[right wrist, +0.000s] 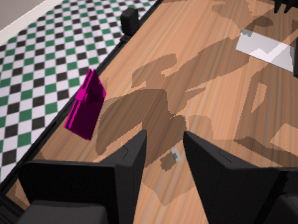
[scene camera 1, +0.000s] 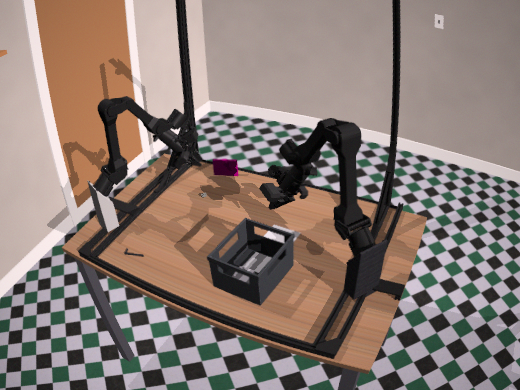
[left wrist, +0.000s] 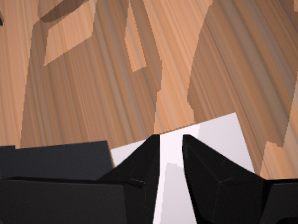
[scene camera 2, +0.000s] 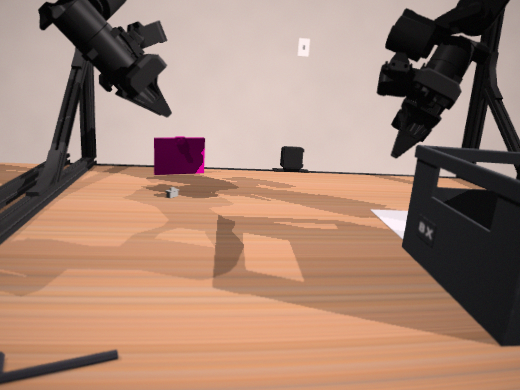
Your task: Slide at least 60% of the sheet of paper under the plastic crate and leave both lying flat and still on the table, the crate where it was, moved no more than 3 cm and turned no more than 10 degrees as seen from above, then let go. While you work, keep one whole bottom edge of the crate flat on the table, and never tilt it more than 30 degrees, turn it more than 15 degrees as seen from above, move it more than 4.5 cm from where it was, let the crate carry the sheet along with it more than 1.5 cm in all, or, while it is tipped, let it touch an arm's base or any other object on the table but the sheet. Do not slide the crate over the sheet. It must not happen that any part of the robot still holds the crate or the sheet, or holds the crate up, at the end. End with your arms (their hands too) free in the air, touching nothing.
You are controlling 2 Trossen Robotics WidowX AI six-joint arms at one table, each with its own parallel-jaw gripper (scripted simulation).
Labels:
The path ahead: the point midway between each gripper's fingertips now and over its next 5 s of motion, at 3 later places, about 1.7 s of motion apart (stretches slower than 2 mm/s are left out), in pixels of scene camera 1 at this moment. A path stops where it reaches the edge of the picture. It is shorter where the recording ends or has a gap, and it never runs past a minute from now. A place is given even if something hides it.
My left gripper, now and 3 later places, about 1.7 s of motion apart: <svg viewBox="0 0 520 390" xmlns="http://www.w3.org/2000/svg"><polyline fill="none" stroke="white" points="271,208 277,223 277,233 275,240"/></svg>
My right gripper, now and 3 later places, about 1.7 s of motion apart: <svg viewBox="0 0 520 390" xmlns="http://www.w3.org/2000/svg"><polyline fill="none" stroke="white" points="201,163 224,200 204,222 231,238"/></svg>

